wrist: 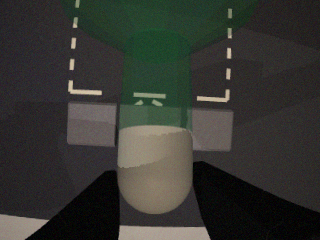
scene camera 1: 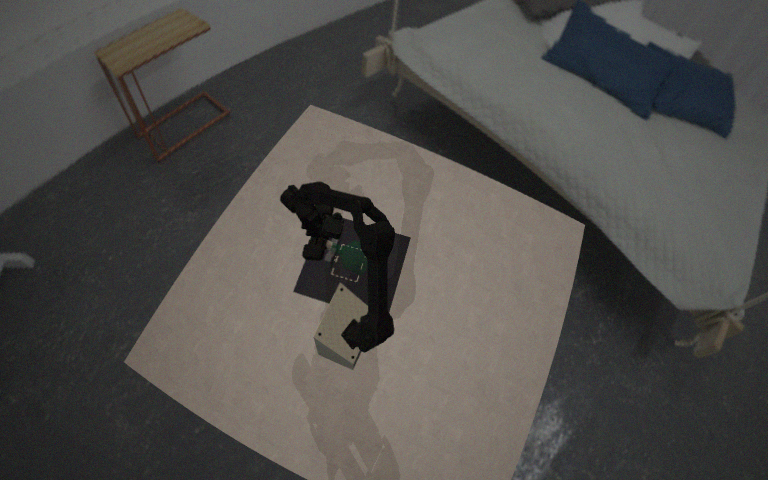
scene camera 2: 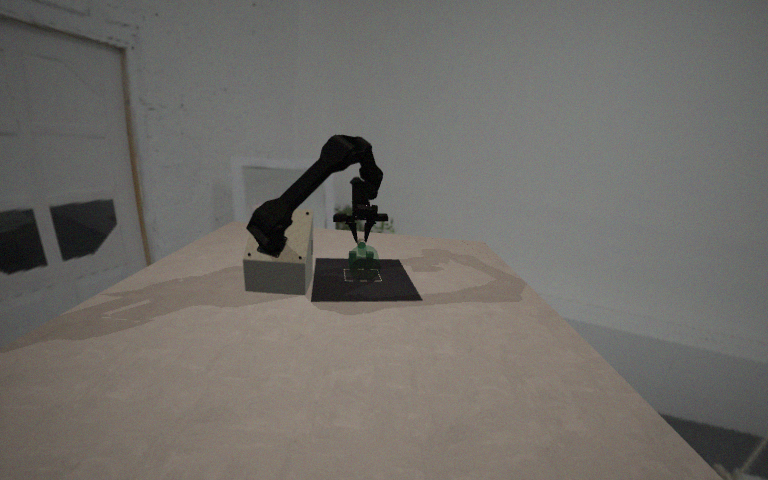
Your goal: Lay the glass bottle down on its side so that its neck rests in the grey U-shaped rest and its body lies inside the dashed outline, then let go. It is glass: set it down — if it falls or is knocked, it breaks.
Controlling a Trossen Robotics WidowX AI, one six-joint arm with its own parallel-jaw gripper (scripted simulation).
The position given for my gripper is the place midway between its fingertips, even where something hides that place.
I see my gripper (scene camera 1: 326, 244), a green glass bottle (scene camera 2: 364, 264) and a dark mat (scene camera 2: 329, 284).
The green glass bottle is seen too in scene camera 1 (scene camera 1: 353, 259). My gripper also shows in the wrist view (wrist: 155, 176) and in scene camera 2 (scene camera 2: 361, 242). The dark mat shows as well in the wrist view (wrist: 49, 172) and in scene camera 1 (scene camera 1: 315, 281).
